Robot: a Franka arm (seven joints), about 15 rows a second.
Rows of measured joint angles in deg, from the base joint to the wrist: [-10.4, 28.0, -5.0, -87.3, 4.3, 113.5, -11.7]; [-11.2, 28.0, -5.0, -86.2, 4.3, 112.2, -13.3]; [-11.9, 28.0, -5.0, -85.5, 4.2, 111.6, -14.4]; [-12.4, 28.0, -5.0, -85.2, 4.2, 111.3, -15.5]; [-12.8, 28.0, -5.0, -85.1, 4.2, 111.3, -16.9]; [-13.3, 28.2, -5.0, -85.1, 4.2, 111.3, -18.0]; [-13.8, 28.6, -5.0, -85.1, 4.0, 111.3, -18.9]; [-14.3, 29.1, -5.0, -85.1, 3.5, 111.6, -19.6]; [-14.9, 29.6, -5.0, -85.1, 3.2, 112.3, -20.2]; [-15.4, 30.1, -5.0, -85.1, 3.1, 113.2, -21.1]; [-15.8, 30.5, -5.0, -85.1, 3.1, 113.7, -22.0]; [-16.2, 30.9, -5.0, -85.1, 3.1, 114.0, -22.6]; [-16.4, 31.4, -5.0, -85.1, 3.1, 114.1, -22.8]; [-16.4, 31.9, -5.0, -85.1, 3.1, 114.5, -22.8]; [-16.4, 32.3, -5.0, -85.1, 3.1, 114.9, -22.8]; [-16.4, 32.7, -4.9, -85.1, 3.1, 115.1, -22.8]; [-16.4, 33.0, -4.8, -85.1, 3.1, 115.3, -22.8]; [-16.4, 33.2, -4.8, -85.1, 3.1, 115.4, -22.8]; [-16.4, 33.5, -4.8, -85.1, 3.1, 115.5, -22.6]
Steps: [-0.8, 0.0, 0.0, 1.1, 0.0, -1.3, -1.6]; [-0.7, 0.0, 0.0, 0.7, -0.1, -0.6, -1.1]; [-0.5, 0.0, 0.0, 0.3, 0.0, -0.3, -1.1]; [-0.4, 0.0, 0.0, 0.1, 0.0, 0.0, -1.4]; [-0.5, 0.2, 0.0, 0.0, 0.0, 0.0, -1.1]; [-0.5, 0.4, 0.0, 0.0, -0.2, 0.0, -0.9]; [-0.5, 0.5, 0.0, 0.0, -0.5, 0.3, -0.7]; [-0.6, 0.5, 0.0, 0.0, -0.3, 0.7, -0.6]; [-0.5, 0.5, 0.0, 0.0, -0.1, 0.9, -0.9]; [-0.4, 0.4, 0.0, 0.0, 0.0, 0.5, -0.9]; [-0.4, 0.4, 0.0, 0.0, 0.0, 0.3, -0.6]; [-0.2, 0.5, 0.0, 0.0, 0.0, 0.1, -0.2]; [0.0, 0.5, 0.0, 0.0, 0.0, 0.4, 0.0]; [0.0, 0.4, 0.0, 0.0, 0.0, 0.4, 0.0]; [0.0, 0.4, 0.1, 0.0, 0.0, 0.2, 0.0]; [0.0, 0.3, 0.1, 0.0, 0.0, 0.2, 0.0]; [0.0, 0.2, 0.0, 0.0, 0.0, 0.1, 0.0]; [0.0, 0.3, 0.0, 0.0, 0.0, 0.1, 0.2]
